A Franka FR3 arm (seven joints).
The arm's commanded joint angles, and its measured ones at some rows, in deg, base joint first. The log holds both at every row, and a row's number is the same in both.
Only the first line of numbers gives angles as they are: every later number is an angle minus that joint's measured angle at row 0.
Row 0, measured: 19.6 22.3 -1.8 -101.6 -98.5 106.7 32.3
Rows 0 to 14, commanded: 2.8 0.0 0.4 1.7 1.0 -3.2 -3.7; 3.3 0.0 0.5 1.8 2.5 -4.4 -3.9; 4.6 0.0 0.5 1.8 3.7 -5.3 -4.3; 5.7 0.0 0.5 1.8 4.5 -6.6 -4.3; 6.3 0.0 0.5 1.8 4.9 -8.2 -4.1; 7.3 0.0 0.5 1.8 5.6 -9.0 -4.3; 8.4 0.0 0.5 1.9 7.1 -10.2 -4.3; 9.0 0.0 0.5 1.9 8.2 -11.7 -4.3; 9.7 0.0 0.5 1.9 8.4 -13.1 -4.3; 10.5 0.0 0.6 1.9 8.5 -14.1 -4.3; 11.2 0.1 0.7 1.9 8.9 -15.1 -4.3; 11.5 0.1 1.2 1.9 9.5 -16.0 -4.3; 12.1 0.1 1.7 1.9 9.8 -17.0 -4.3; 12.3 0.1 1.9 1.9 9.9 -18.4 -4.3; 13.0 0.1 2.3 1.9 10.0 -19.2 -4.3
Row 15, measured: 11.2 0.1 1.5 0.1 9.6 -14.9 -0.7
